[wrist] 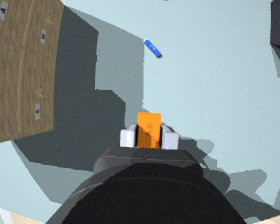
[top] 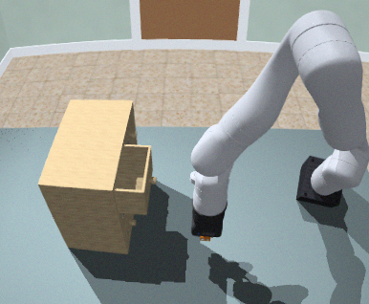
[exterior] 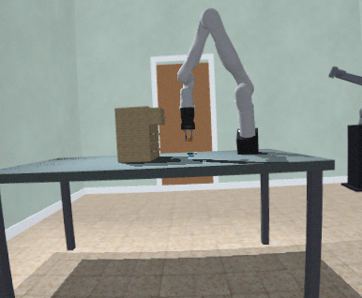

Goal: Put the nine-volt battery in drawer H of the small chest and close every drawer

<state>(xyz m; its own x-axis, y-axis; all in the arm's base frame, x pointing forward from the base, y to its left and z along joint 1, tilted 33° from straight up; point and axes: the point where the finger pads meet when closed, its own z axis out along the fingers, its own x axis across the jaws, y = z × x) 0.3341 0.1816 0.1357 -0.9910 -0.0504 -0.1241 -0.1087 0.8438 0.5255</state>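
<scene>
Right now the blue cylinder is 150 mm to the right of my hand, 110 mm below it and 20 mm ahead of it. Also, from my hand: drawer (240 mm ahead, 110 mm above, 20 mm to the right); then nine-volt battery (10 mm to the left, 10 mm below).
</scene>
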